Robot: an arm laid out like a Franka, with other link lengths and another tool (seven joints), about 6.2 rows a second.
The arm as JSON. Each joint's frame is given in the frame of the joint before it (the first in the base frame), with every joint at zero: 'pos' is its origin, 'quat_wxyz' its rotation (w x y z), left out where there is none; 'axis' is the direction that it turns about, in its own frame. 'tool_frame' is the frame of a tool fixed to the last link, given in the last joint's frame.
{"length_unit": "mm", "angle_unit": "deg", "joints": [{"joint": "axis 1", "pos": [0.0, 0.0, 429.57], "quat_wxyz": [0.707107, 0.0, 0.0, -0.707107], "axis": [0.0, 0.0, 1.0]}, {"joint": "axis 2", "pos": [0.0, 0.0, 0.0], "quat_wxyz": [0.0, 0.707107, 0.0, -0.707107], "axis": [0.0, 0.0, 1.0]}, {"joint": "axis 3", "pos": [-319.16, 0.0, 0.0], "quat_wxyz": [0.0, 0.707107, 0.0, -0.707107], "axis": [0.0, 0.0, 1.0]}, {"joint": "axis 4", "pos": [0.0, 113.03, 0.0], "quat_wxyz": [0.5, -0.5, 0.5, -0.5], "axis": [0.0, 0.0, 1.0]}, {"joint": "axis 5", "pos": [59.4, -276.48, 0.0], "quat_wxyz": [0.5, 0.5, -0.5, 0.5], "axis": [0.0, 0.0, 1.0]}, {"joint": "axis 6", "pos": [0.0, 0.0, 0.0], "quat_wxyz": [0.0, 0.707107, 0.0, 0.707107], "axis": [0.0, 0.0, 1.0]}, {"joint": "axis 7", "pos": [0.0, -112.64, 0.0], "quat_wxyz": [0.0, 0.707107, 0.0, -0.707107], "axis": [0.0, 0.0, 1.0]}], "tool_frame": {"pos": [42.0, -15.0, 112.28], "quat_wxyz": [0.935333, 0.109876, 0.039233, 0.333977]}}
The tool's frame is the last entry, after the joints.
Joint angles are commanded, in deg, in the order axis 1, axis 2, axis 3, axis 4, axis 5, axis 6, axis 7. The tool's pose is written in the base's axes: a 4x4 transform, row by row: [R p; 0 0 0 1], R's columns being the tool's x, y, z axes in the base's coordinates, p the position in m. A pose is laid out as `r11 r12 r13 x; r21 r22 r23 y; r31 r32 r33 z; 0 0 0 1`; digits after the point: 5 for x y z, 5 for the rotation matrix.
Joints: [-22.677 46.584 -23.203 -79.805 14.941 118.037 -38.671]
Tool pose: 0.74150 0.62036 -0.25559 0.50286; 0.66702 -0.72273 0.18093 -0.38521; -0.07248 -0.30464 -0.94971 0.35354; 0 0 0 1
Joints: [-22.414 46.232 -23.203 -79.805 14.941 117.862 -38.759]
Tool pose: 0.73781 0.62572 -0.25321 0.50473; 0.67139 -0.71904 0.17946 -0.38283; -0.06978 -0.30242 -0.95062 0.35711; 0 0 0 1
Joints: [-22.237 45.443 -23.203 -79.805 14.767 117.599 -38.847]
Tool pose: 0.73435 0.63224 -0.24696 0.50616; 0.67551 -0.71635 0.17474 -0.38137; -0.06643 -0.29515 -0.95314 0.36520; 0 0 0 1
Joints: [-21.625 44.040 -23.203 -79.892 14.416 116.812 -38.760]
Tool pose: 0.72740 0.64249 -0.24104 0.50975; 0.68343 -0.70988 0.17026 -0.37547; -0.06172 -0.28858 -0.95546 0.37868; 0 0 0 1
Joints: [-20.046 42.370 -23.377 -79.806 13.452 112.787 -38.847]
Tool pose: 0.70372 0.65410 -0.27738 0.51344; 0.70739 -0.68145 0.18771 -0.35817; -0.06624 -0.32831 -0.94225 0.39241; 0 0 0 1
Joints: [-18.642 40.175 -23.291 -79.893 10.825 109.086 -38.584]
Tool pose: 0.67389 0.66481 -0.32232 0.51460; 0.73315 -0.65570 0.18041 -0.34242; -0.09141 -0.35789 -0.92928 0.41018; 0 0 0 1
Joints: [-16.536 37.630 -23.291 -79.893 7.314 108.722 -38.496]
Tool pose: 0.62809 0.70396 -0.33158 0.52284; 0.76736 -0.63103 0.11386 -0.32649; -0.12908 -0.32595 -0.93653 0.43550; 0 0 0 1
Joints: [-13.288 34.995 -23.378 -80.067 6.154 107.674 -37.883]
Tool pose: 0.59120 0.73962 -0.32163 0.53616; 0.79565 -0.60010 0.08251 -0.29670; -0.13198 -0.30469 -0.94326 0.46041; 0 0 0 1
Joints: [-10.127 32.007 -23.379 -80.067 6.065 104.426 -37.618]
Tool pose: 0.55581 0.76646 -0.32190 0.54361; 0.82338 -0.56093 0.08607 -0.26312; -0.11459 -0.31289 -0.94285 0.48725; 0 0 0 1
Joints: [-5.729 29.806 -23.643 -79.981 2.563 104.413 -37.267]
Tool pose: 0.48424 0.81511 -0.31798 0.55611; 0.86033 -0.50972 0.00354 -0.22708; -0.15919 -0.27528 -0.94809 0.50968; 0 0 0 1
